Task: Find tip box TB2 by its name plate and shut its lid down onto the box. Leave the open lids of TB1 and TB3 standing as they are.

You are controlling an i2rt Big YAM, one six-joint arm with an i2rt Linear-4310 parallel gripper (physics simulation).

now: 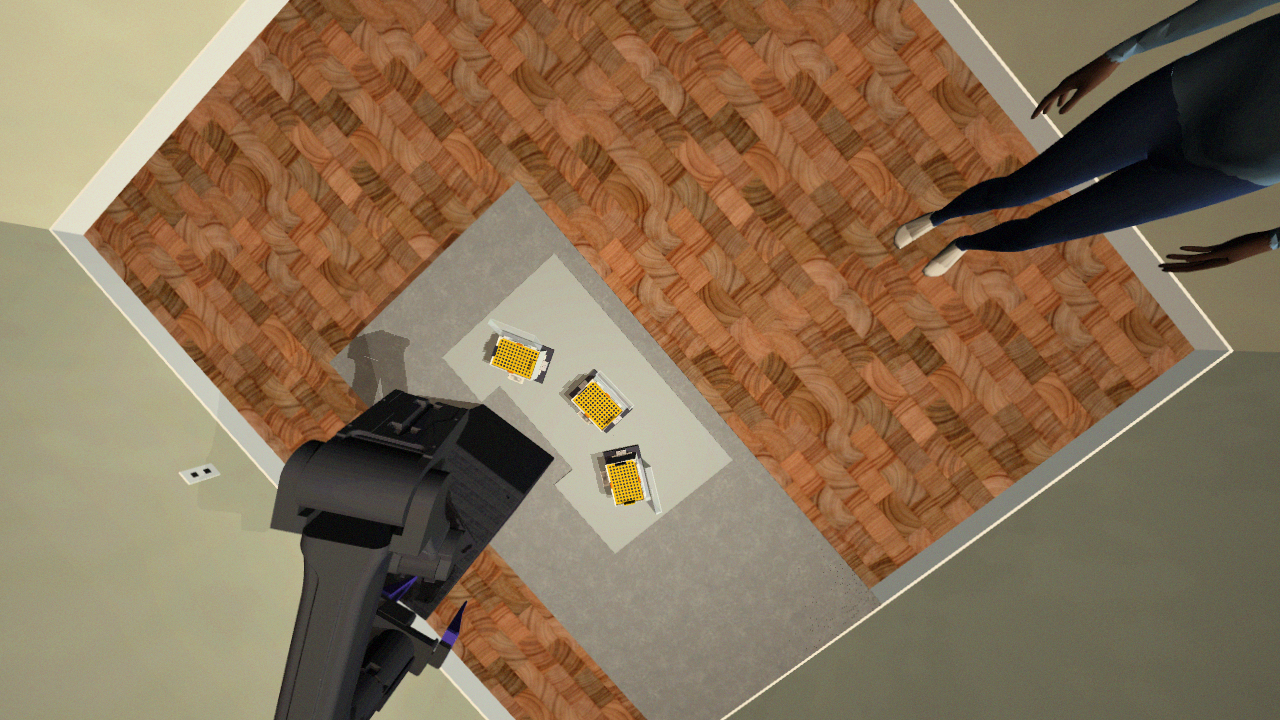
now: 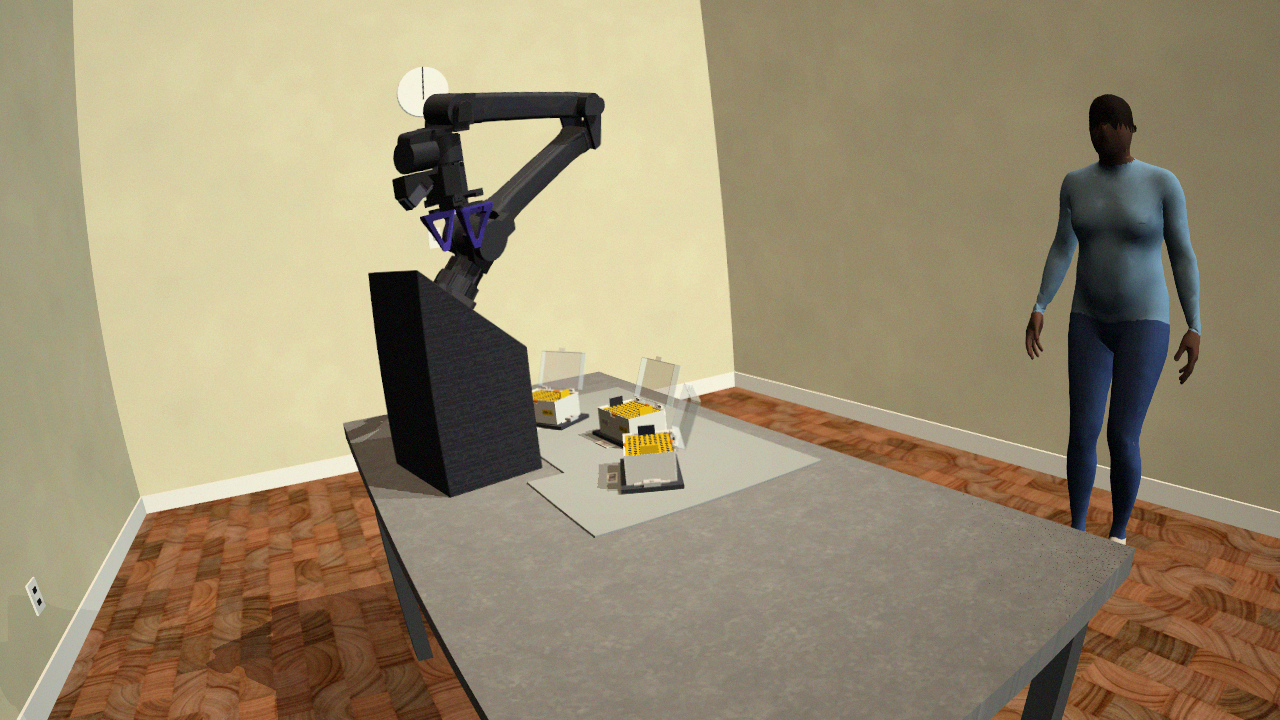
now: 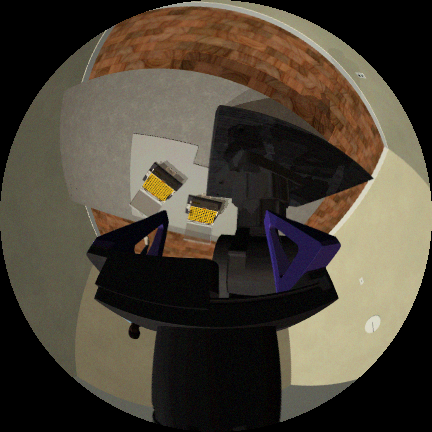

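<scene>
Three tip boxes with yellow racks stand on a pale mat. The first box has its clear lid up. The middle box has its lid up. The third box has its lid up. The name plates are too small to read, so I cannot tell which is TB2. My gripper is open and empty, high above the table and well away from the boxes.
A tall dark block with a sloping top stands on the grey table, beside the mat. A person stands on the floor beyond the table.
</scene>
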